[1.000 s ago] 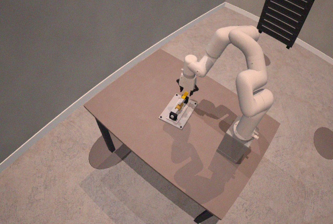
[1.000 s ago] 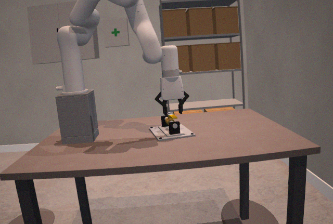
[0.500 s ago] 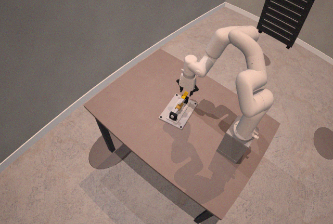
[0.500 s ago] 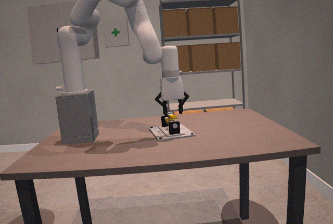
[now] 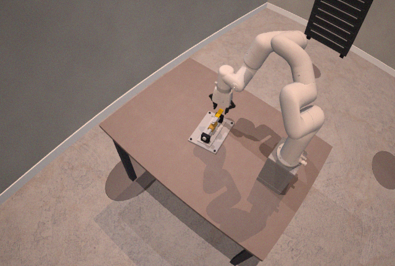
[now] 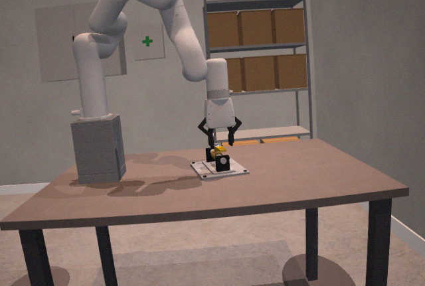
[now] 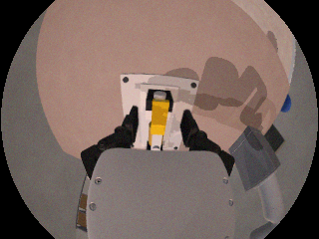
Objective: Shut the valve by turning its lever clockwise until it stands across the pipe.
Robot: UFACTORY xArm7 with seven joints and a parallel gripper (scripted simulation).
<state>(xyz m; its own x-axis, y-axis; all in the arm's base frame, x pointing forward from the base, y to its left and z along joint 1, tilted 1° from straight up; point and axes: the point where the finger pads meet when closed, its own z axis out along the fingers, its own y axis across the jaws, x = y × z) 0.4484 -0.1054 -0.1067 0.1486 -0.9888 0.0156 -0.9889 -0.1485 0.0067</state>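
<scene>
My gripper is now 50 mm to the right of the yellow lever, 30 mm above it and 10 mm past it. Also, from my hand: baseplate: 110 mm below, 80 mm to the left, 10 mm behind.
</scene>
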